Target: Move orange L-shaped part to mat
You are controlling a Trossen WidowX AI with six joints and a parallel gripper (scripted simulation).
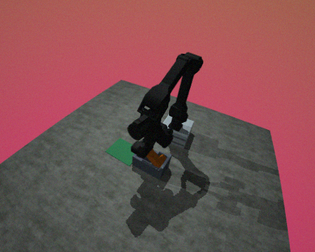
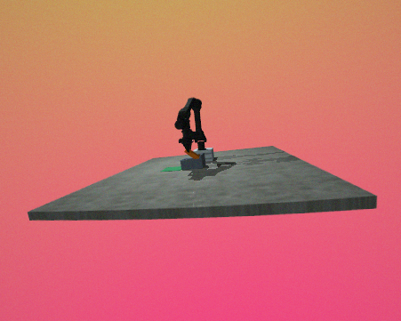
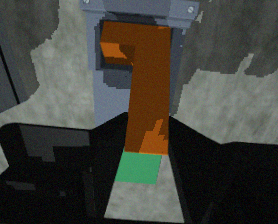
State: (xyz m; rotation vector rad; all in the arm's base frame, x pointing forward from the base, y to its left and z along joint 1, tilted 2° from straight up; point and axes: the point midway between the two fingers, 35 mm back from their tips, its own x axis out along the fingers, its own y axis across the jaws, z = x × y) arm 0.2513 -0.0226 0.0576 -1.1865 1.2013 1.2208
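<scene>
My gripper tip is now 14 cm to the left of the green mat, 13 cm above it and 1 cm past it. The rest, counted from my gripper tip: orange l-shaped part 3 cm to the left, 3 cm below, 2 cm behind.
</scene>
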